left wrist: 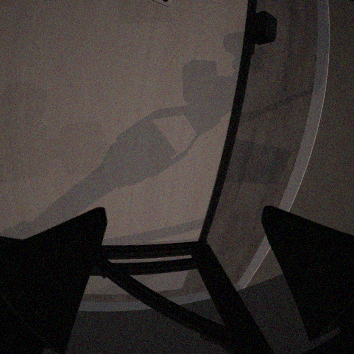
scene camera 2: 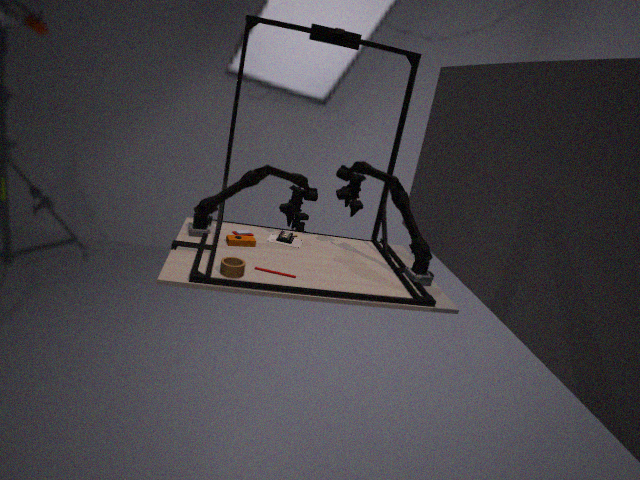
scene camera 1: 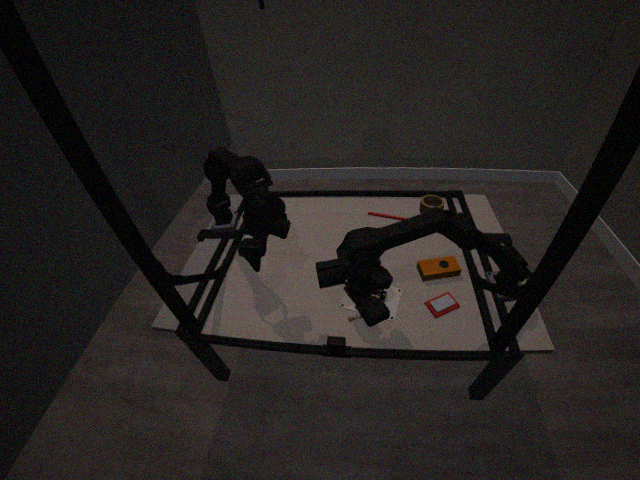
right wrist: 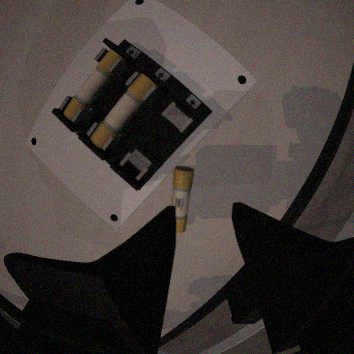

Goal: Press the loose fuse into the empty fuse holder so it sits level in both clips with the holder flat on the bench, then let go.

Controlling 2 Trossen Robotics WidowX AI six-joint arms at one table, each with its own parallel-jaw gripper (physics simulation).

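Pixels of known places: left gripper, between the fingertips: (left wrist: 186,215) (scene camera 2: 348,211) (scene camera 1: 260,262); right gripper, between the fingertips: (scene camera 2: 290,227) (scene camera 1: 362,310) (right wrist: 203,211); left arm's base, origin of its link: (scene camera 2: 419,272) (scene camera 1: 224,219); right arm's base, origin of its link: (scene camera 2: 199,227) (scene camera 1: 506,282).
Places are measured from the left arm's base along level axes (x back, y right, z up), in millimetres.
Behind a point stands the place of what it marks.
The loose fuse (right wrist: 182,200) @[x -492, y 479, z -34 mm] (scene camera 1: 353,317) @[x -479, y 483, z -35 mm], white with yellow caps, lies off the holder, beside the white plate (right wrist: 70,165) @[x -484, y 380, z -46 mm]. The black fuse holder (right wrist: 150,107) (scene camera 2: 285,236) sits on that plate, with fuses in two slots; the third slot's clips are empty. In scene camera 1 the right arm mostly hides the holder. My right gripper (right wrist: 203,211) @[x -504, y 486, z 1 mm] (scene camera 2: 296,227) @[x -504, y 486, z 1 mm] is partly open above the bench; the left-hand finger in its wrist view overlaps the fuse's near end. Whether the fuse is tilted is unclear. My left gripper (left wrist: 186,215) @[x -238, y 399, z 142 mm] (scene camera 2: 354,210) @[x -238, y 399, z 142 mm] is wide open, high above the bench, away from the holder.
An orange box (scene camera 1: 431,270) @[x -747, y 349, z -18 mm] (scene camera 2: 240,241) @[x -789, y 298, z -23 mm] and a red-edged card (scene camera 1: 442,303) @[x -750, y 468, z -34 mm] lie on the right arm's side of the plate. A tape roll (scene camera 1: 430,208) @[x -836, y 48, z -1 mm] (scene camera 2: 232,269) @[x -866, y -41, z -10 mm] and a red stick (scene camera 1: 386,215) @[x -665, y 20, z -40 mm] (scene camera 2: 275,272) @[x -677, y 20, z -42 mm] lie farther off. A black frame surrounds the bench.
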